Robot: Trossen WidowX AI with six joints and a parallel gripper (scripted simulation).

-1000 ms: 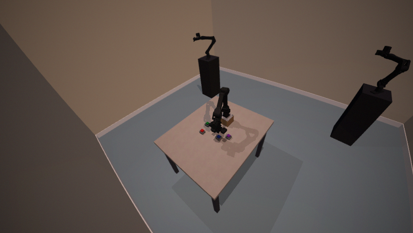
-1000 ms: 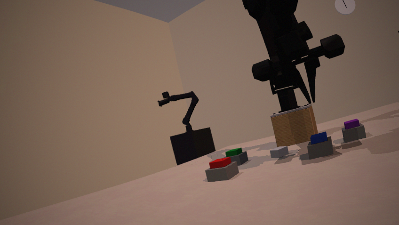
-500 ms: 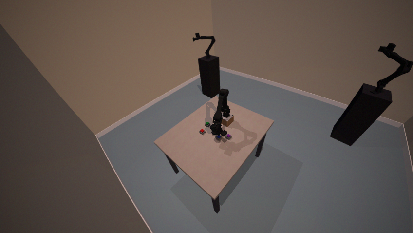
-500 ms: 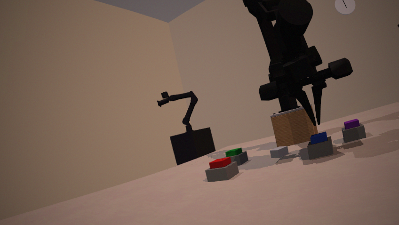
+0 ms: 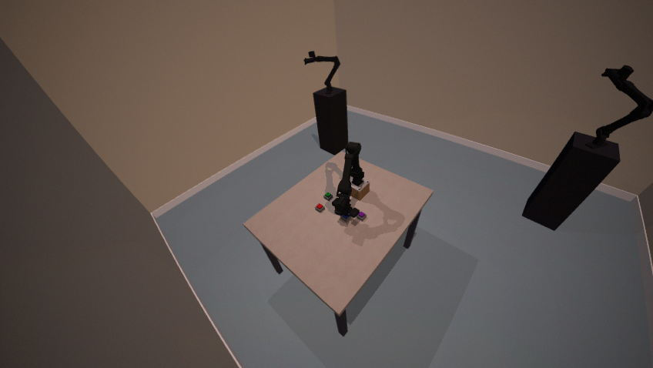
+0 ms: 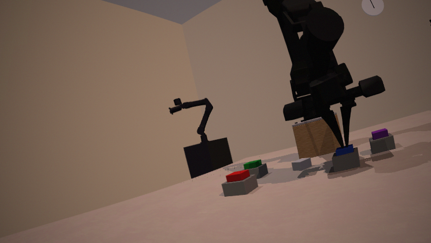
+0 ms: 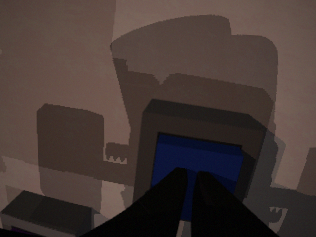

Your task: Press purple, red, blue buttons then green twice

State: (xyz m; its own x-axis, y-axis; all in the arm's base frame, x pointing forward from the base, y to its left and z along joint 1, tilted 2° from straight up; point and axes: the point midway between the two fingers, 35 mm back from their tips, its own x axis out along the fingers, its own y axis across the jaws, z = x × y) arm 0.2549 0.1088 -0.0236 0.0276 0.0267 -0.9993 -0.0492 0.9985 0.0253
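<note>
My gripper tip is 10 mm above the blue button. From my gripper tip the other things lie so: red button 200 mm to the right, 50 mm ahead; small grey block 110 mm to the right, 70 mm behind, 30 mm below; purple button 80 mm behind, 70 mm to the left.
</note>
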